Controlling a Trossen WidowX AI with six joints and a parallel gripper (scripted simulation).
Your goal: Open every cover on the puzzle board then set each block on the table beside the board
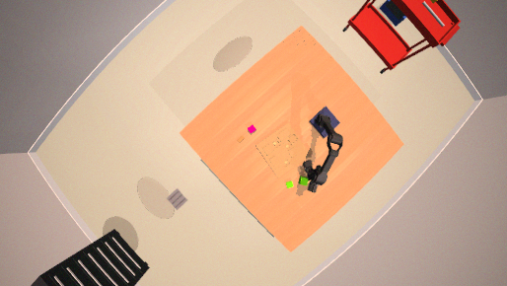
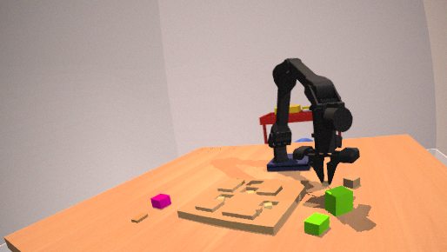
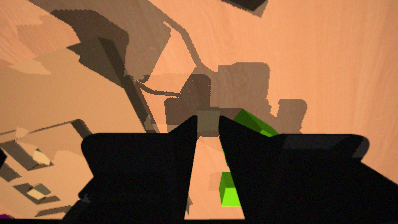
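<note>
Right now my gripper tip is 25 cm to the left of the tan puzzle board, 3 cm above it and 2 cm past it. Round my gripper tip: magenta block: 51 cm to the right, 3 cm below; small green block: 16 cm ahead, 4 cm to the right, 4 cm below; large green block: 7 cm ahead, 3 cm to the left, 2 cm below.
</note>
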